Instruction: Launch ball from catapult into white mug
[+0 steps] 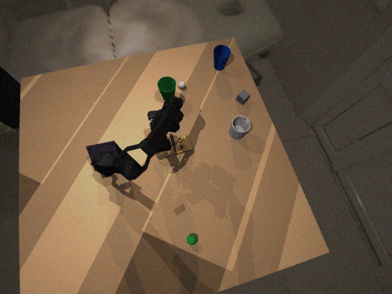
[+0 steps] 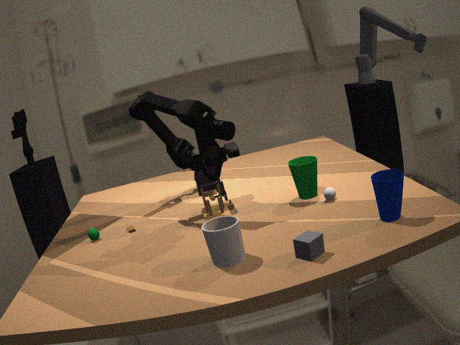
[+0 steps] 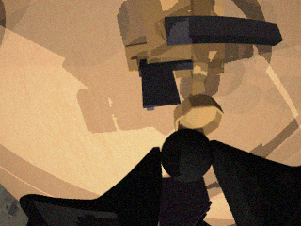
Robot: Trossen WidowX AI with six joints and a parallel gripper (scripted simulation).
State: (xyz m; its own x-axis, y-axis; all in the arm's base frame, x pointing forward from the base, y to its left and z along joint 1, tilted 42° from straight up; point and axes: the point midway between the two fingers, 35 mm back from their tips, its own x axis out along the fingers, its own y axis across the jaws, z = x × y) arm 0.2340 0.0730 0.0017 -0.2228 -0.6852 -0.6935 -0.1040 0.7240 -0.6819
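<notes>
Now: the catapult 5 cm below my gripper tip and 5 cm ahead of it. Also, from my gripper tip: green cup (28 cm to the left, 9 cm ahead, 7 cm below); then small tan block (32 cm to the right, 10 cm below, 5 cm ahead); then black ball (1 cm above).
</notes>
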